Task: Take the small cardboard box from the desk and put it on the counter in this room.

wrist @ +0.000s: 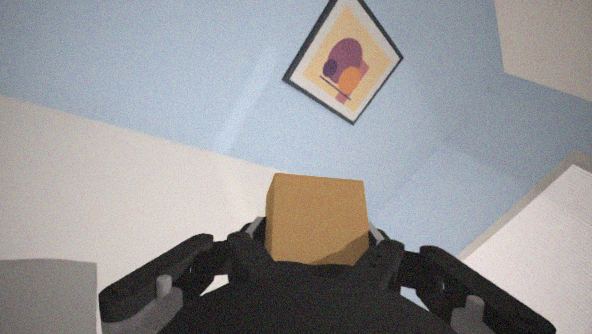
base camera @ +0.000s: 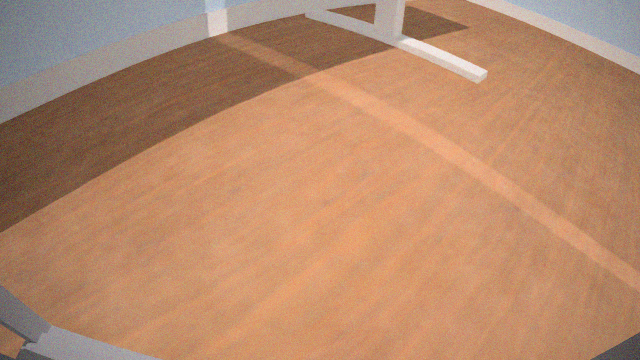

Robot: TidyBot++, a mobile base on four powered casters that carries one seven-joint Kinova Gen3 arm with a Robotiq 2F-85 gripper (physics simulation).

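Frame: origin at the arm's base, x ahead, y right, z down, level; centimetres.
Seen in the pictures: gripper, fingertip midpoint: (wrist: 312, 231).
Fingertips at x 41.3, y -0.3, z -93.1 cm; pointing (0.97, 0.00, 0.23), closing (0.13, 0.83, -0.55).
Note:
Offsets run from my fingertips to a thing's top centre. "spot": to the spot under its first point. Level surfaces: height alone.
A small brown cardboard box {dx -1.8, dy +0.5, dz -5.3 cm} (wrist: 317, 215) is held between the two fingers, in the lower middle of the wrist view. My gripper (wrist: 312, 231) is shut on it, one finger at each side. The box's far side and the fingertip pads are mostly hidden. A broad pale flat surface {dz +37.8 cm} (wrist: 125, 190) fills the left of the wrist view behind the box; I cannot tell whether it is the desk or the counter. In the base view a white leg {spot: dx +73.5, dy +16.5, dz +123.8 cm} (base camera: 390, 17) with a long white foot (base camera: 442, 57) stands at the top; the top it bears is out of view.
The wrist view shows a framed picture (wrist: 346, 65) on the blue wall (wrist: 150, 60), a bright window (wrist: 550, 235) at the right and a grey shape (wrist: 47, 295) at lower left. In the base view, white baseboards run along walls at upper left and upper right; a shadow lies along the left wall.

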